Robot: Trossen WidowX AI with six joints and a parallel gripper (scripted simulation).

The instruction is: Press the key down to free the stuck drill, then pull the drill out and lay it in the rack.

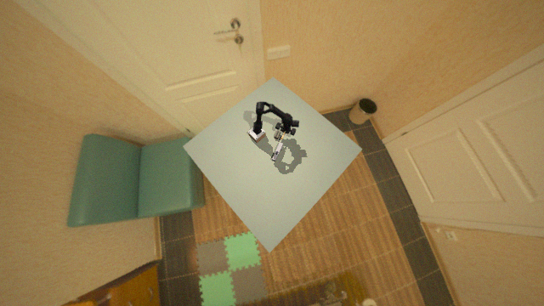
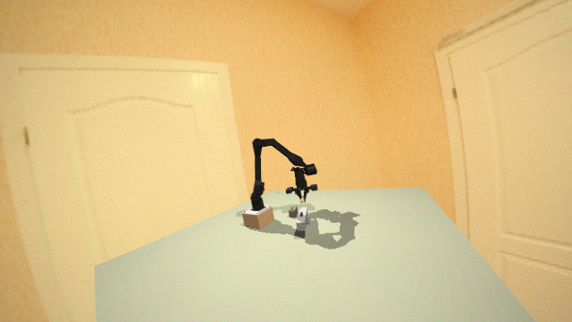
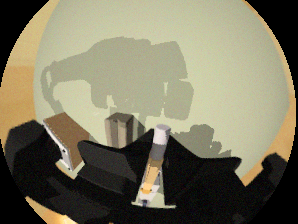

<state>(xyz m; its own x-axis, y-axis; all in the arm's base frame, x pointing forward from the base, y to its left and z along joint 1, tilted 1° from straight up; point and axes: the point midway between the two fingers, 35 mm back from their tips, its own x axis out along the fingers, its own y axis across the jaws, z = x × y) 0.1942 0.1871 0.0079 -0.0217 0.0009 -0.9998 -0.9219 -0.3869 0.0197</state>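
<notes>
My gripper tip is 40 mm to the left of the drill, 30 mm below it and 10 mm short of it. Also, from my gripper tip: small grey-brown block (60 mm to the right, 50 mm behind, 30 mm below).
</notes>
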